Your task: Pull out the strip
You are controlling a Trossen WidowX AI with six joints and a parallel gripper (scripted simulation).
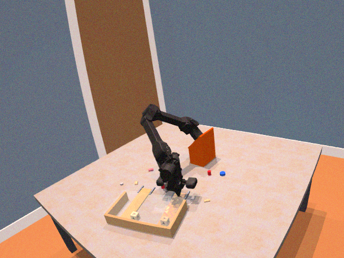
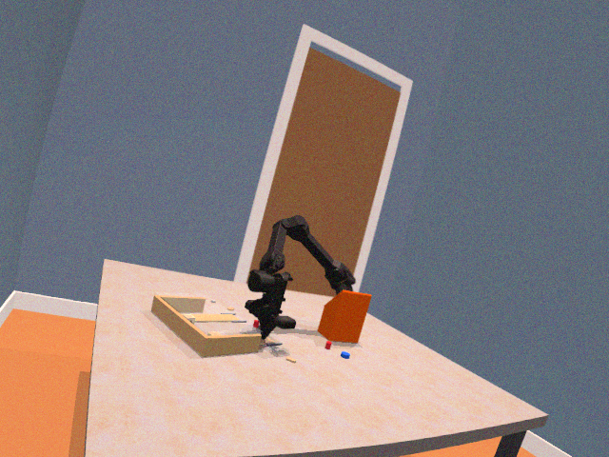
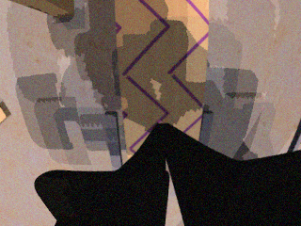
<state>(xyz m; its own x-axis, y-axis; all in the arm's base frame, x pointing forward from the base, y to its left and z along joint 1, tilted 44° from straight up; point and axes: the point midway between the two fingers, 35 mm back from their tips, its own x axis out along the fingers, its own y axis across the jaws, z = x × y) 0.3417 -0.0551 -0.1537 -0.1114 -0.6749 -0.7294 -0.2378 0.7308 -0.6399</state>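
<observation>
Now: the strip 90 mm ahead of my gripper tip and 20 mm to the left of it. Also, from my gripper tip: pink piece (150 mm behind, 290 mm to the right); blue disc (250 mm behind, 120 mm to the left).
</observation>
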